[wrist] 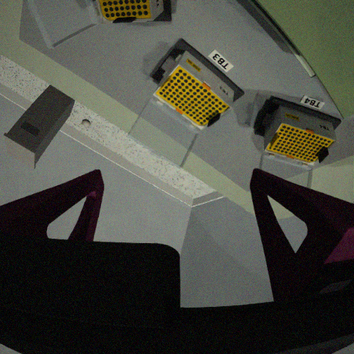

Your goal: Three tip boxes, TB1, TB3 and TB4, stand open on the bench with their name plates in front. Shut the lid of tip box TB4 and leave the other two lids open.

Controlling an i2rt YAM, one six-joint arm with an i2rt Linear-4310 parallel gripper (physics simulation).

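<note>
Tip box TB4 point(300, 142) stands at the right of the wrist view, its yellow tip rack exposed and its clear lid point(286, 170) open, hinged at the side nearer my gripper. Its name plate point(312, 102) lies behind it in the view. Tip box TB3 point(193, 95) stands at the upper middle with its clear lid point(164, 132) open and its name plate point(220, 60) beside it. The third tip box point(126, 9) is cut off by the top edge; its clear lid point(65, 22) is open. My gripper point(176, 177) is open and empty, apart from all the boxes; the right finger's tip shows just below TB4's lid.
A dark grey block-like object point(42, 117) is at the left, by a pale speckled strip point(112, 135) that runs diagonally across the view. A small round spot point(86, 122) shows on the strip. A curved dark edge point(285, 37) borders a green area at the upper right.
</note>
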